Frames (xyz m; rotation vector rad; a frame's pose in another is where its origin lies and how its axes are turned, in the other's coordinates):
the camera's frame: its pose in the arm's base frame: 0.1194 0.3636 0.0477 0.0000 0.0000 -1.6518
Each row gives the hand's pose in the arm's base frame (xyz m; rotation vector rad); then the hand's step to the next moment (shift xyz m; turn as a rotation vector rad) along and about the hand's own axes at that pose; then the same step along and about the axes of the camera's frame.
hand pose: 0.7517 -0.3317 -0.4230 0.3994 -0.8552 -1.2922
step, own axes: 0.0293 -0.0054 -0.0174 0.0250 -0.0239 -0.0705
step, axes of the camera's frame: 0.0316 0.0129 -0.0053 0.0405 0.0406 -0.0537
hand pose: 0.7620 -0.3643 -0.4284 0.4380 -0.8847 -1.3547
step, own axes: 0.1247 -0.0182 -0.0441 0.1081 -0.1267 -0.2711
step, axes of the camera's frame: 0.1304 0.0285 -0.0042 0.1761 0.1345 -0.2283
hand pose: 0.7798 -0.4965 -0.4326 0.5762 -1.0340 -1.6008
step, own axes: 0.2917 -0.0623 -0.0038 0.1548 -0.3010 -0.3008
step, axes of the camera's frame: 0.2837 -0.0914 -0.0122 0.2314 0.0579 -0.3849
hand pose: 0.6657 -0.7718 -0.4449 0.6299 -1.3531 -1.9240
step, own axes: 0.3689 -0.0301 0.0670 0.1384 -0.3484 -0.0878
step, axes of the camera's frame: 0.2585 -0.2732 -0.0053 0.0927 -0.1091 -0.3574
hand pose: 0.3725 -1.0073 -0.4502 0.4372 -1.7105 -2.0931
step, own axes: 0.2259 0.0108 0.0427 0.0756 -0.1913 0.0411
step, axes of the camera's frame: 0.0936 -0.2091 0.0217 -0.0219 -0.1084 -0.1782
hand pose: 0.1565 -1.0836 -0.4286 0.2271 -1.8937 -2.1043
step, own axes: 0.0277 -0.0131 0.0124 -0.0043 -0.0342 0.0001
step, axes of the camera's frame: -0.0013 -0.0317 -0.0092 -0.0044 -0.0003 -0.0342
